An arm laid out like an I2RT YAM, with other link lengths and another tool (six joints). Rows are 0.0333 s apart.
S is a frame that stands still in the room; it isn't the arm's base.
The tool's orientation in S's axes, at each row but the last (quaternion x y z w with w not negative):
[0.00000 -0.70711 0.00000 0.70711]
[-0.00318 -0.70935 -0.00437 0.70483]
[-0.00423 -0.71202 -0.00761 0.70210]
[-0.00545 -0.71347 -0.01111 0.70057]
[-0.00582 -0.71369 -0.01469 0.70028]
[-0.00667 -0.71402 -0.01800 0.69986]
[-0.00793 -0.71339 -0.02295 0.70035]
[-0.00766 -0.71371 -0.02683 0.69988]
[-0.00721 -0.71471 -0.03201 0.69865]
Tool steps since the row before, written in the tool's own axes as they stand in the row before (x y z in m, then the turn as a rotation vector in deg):
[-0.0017 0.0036 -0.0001 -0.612 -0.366 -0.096]
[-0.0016 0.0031 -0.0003 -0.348 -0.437 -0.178]
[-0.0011 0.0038 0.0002 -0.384 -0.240 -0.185]
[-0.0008 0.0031 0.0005 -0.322 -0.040 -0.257]
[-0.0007 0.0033 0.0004 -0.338 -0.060 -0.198]
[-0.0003 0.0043 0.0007 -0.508 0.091 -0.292]
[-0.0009 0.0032 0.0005 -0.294 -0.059 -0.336]
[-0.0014 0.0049 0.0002 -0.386 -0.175 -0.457]
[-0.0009 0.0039 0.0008 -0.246 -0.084 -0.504]
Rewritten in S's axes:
[0.0001 0.0036 -0.0017 0.096 -0.366 -0.612]
[0.0003 0.0031 -0.0016 0.176 -0.438 -0.348]
[-0.0001 0.0038 -0.0011 0.186 -0.241 -0.383]
[-0.0004 0.0031 -0.0008 0.262 -0.044 -0.318]
[-0.0003 0.0033 -0.0007 0.203 -0.062 -0.335]
[-0.0005 0.0043 -0.0002 0.305 0.089 -0.501]
[-0.0003 0.0032 -0.0008 0.339 -0.068 -0.289]
[0.0001 0.0049 -0.0013 0.456 -0.187 -0.382]
[-0.0006 0.0040 -0.0008 0.504 -0.103 -0.238]

